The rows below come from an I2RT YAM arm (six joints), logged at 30 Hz.
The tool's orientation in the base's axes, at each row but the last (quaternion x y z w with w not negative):
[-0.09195, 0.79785, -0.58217, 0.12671]
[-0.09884, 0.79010, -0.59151, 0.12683]
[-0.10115, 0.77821, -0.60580, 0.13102]
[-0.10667, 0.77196, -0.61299, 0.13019]
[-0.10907, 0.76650, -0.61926, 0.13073]
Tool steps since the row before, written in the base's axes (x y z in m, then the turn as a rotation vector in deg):
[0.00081, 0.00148, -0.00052, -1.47, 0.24, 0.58]
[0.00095, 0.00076, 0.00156, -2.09, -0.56, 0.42]
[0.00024, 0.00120, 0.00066, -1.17, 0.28, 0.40]
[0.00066, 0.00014, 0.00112, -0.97, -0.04, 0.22]
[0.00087, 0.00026, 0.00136, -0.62, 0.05, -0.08]
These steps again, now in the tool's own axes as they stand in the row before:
[-0.00116, 0.00095, -0.00094, 1.27, -0.48, -0.84]
[-0.00126, -0.00129, -0.00081, 2.12, -0.55, -0.27]
[-0.00066, -0.00034, -0.00117, 0.98, -0.32, -0.73]
[-0.00075, -0.00106, -0.00015, 0.91, -0.22, -0.33]
[-0.00099, -0.00128, -0.00022, 0.57, 0.09, -0.24]

